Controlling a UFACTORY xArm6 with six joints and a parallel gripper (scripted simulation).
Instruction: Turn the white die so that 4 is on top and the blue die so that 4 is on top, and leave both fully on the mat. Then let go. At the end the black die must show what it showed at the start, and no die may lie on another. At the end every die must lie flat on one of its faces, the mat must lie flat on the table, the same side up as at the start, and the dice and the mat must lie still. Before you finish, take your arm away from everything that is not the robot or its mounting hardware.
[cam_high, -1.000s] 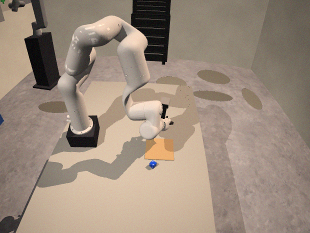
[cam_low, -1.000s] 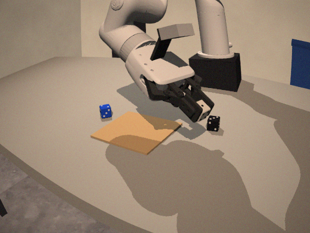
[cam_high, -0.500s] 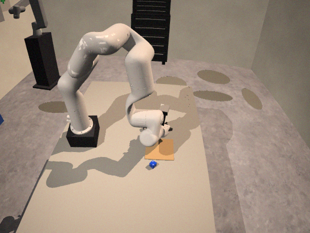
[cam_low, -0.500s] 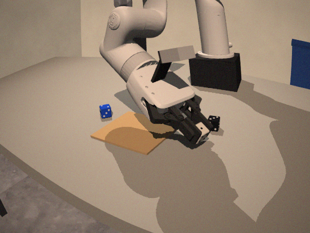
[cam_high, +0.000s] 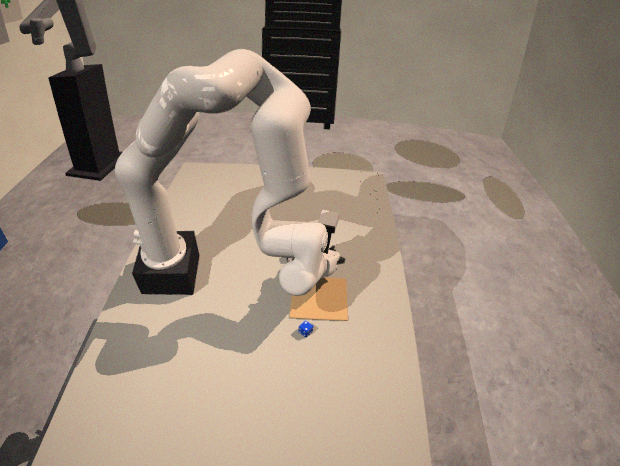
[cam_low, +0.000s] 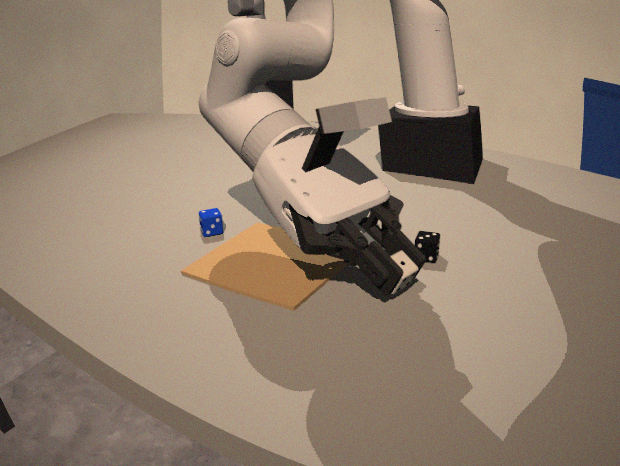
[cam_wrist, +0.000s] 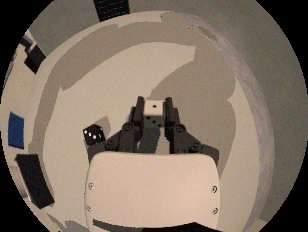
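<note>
The white die is 10 mm to the left of my hand and 10 mm below it. Also, from my hand: blue die 250 mm to the right, 20 mm below; orange mat 10 mm ahead, 140 mm to the right, 40 mm below; black die 90 mm behind, 20 mm to the right, 20 mm below.
</note>
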